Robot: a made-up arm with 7 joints. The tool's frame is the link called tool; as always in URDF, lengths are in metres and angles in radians.
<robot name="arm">
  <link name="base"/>
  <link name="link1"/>
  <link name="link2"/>
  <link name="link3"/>
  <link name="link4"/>
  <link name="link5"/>
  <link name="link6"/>
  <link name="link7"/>
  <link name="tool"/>
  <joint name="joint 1" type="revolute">
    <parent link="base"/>
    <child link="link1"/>
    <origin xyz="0 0 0"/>
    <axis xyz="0 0.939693 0.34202"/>
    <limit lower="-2.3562" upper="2.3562" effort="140" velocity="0.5"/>
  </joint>
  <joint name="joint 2" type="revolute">
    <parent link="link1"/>
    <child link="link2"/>
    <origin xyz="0 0 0"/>
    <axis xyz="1 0 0"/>
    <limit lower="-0.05" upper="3.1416" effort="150" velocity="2"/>
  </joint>
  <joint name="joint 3" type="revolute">
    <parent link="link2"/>
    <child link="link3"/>
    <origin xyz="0 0 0"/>
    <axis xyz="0 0 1"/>
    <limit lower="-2.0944" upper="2.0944" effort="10" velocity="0.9"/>
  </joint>
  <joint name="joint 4" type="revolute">
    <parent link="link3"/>
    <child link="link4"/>
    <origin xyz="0.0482 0 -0.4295"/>
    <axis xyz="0 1 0"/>
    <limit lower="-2.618" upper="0.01" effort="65" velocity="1.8"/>
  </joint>
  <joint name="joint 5" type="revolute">
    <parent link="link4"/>
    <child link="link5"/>
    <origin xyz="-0.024 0 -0.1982"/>
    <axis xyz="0 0 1"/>
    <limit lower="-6.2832" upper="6.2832" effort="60" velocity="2.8"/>
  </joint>
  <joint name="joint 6" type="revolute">
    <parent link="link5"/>
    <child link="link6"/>
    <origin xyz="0 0 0"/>
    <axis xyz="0 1 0"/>
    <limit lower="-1.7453" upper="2.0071" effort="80" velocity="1.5"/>
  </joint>
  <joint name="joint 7" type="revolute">
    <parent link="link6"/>
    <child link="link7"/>
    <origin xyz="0 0 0"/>
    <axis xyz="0 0 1"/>
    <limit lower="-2.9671" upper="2.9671" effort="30" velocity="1.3"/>
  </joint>
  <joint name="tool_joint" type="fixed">
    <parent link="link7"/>
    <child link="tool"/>
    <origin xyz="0 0 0"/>
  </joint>
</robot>
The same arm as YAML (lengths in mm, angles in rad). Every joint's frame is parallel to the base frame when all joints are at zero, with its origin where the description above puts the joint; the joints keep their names.
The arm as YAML. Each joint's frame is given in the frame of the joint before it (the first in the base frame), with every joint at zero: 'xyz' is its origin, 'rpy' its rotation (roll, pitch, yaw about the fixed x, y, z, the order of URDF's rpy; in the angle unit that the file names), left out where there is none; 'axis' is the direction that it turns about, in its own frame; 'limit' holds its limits. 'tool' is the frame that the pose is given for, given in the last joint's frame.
units:
  length: mm
  angle: rad
joints:
  - name: joint 1
    type: revolute
    origin:
      xyz: [0.0, 0.0, 0.0]
    axis: [0.0, 0.9397, 0.342]
    limit:
      lower: -2.3562
      upper: 2.3562
  - name: joint 2
    type: revolute
    origin:
      xyz: [0.0, 0.0, 0.0]
    axis: [1.0, 0.0, 0.0]
    limit:
      lower: -0.05
      upper: 3.1416
  - name: joint 3
    type: revolute
    origin:
      xyz: [0.0, 0.0, 0.0]
    axis: [0.0, 0.0, 1.0]
    limit:
      lower: -2.0944
      upper: 2.0944
  - name: joint 4
    type: revolute
    origin:
      xyz: [48.2, 0.0, -429.5]
    axis: [0.0, 1.0, 0.0]
    limit:
      lower: -2.618
      upper: 0.01
  - name: joint 5
    type: revolute
    origin:
      xyz: [-24.0, 0.0, -198.2]
    axis: [0.0, 0.0, 1.0]
    limit:
      lower: -6.2832
      upper: 6.2832
  - name: joint 6
    type: revolute
    origin:
      xyz: [0.0, 0.0, 0.0]
    axis: [0.0, 1.0, 0.0]
    limit:
      lower: -1.7453
      upper: 2.0071
  - name: joint 7
    type: revolute
    origin:
      xyz: [0.0, 0.0, 0.0]
    axis: [0.0, 0.0, 1.0]
    limit:
      lower: -2.9671
      upper: 2.9671
tool:
  origin:
    xyz: [0.0, 0.0, 0.0]

